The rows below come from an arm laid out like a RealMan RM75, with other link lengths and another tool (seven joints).
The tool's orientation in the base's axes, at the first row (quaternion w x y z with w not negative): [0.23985 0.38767 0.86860 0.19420]
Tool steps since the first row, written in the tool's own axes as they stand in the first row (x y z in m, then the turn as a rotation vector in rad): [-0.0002 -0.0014 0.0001 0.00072 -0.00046 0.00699]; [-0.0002 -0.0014 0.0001 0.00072 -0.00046 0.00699]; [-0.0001 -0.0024 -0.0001 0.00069 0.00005 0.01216]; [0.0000 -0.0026 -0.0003 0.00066 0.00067 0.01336]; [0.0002 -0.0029 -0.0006 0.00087 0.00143 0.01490]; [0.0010 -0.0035 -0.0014 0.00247 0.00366 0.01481]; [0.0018 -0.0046 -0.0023 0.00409 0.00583 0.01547]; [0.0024 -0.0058 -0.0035 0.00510 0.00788 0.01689]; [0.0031 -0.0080 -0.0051 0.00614 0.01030 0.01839]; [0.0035 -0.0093 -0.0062 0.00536 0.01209 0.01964]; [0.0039 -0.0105 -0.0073 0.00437 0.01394 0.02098]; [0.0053 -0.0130 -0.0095 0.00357 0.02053 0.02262]
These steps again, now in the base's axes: [-0.0006 -0.0010 -0.0008 0.00328 0.00132 -0.00609]; [-0.0006 -0.0010 -0.0008 0.00328 0.00132 -0.00609]; [-0.0014 -0.0016 -0.0011 0.00652 0.00240 -0.01000]; [-0.0017 -0.0017 -0.0011 0.00758 0.00295 -0.01064]; [-0.0021 -0.0017 -0.0011 0.00877 0.00382 -0.01154]; [-0.0034 -0.0016 -0.0010 0.00908 0.00642 -0.01073]; [-0.0050 -0.0018 -0.0010 0.00977 0.00912 -0.01056]; [-0.0068 -0.0023 -0.0008 0.01117 0.01138 -0.01091]; [-0.0093 -0.0034 -0.0009 0.01282 0.01392 -0.01113]; [-0.0110 -0.0041 -0.0008 0.01502 0.01463 -0.01100]; [-0.0125 -0.0047 -0.0006 0.01744 0.01522 -0.01085]; [-0.0160 -0.0055 -0.0005 0.02266 0.01897 -0.00852]
